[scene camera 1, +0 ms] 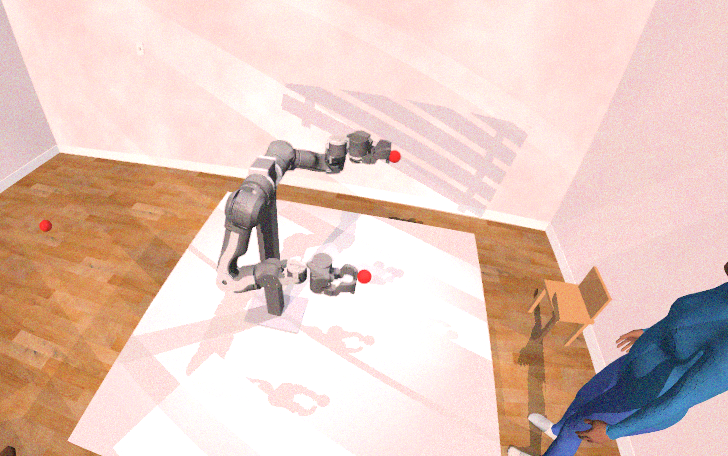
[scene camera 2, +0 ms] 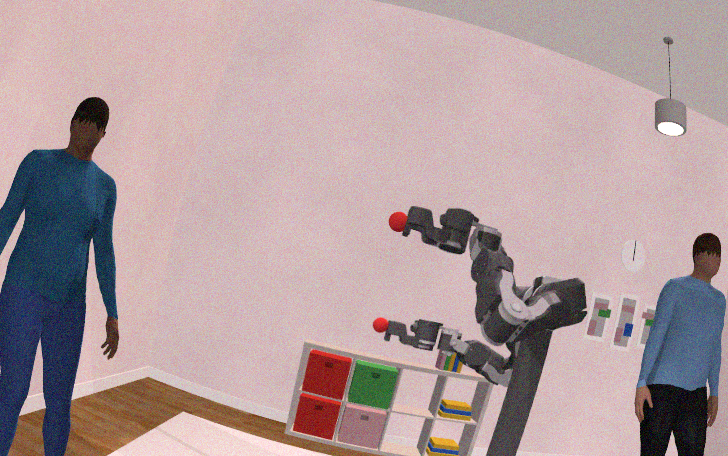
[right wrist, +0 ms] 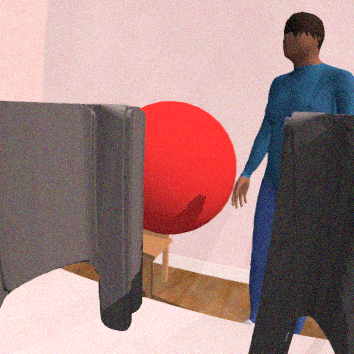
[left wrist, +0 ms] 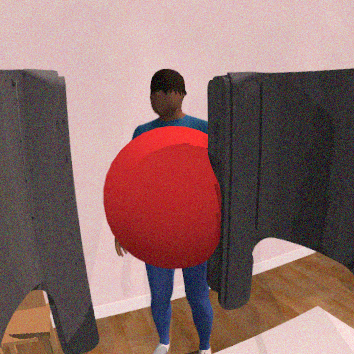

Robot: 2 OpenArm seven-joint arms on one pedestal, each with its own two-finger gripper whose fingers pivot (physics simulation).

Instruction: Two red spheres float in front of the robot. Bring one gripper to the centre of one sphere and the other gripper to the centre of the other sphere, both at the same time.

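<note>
One red sphere (scene camera 1: 394, 156) (scene camera 2: 398, 221) (left wrist: 162, 200) floats at the fingertips of my left gripper (scene camera 1: 385, 152) (scene camera 2: 409, 221) (left wrist: 142, 195). That gripper is partly open and empty; in the left wrist view its right finger covers the sphere's right edge, and a gap shows at the left. The other red sphere (scene camera 1: 364, 276) (scene camera 2: 379, 324) (right wrist: 192, 165) floats at the fingertips of my right gripper (scene camera 1: 352, 278) (scene camera 2: 388, 329) (right wrist: 213, 190). That gripper is also partly open and empty; in the right wrist view its left finger covers the sphere's left edge, and a gap shows at the right.
Another red ball (scene camera 1: 45, 225) shows at the far left of scene camera 1. A person in blue (scene camera 1: 671, 343) (scene camera 2: 61, 214) and a wooden chair (scene camera 1: 572, 303) stand beyond the grippers. A cube shelf (scene camera 2: 389, 359) stands by the wall, and a second person (scene camera 2: 685, 333) stands at the right.
</note>
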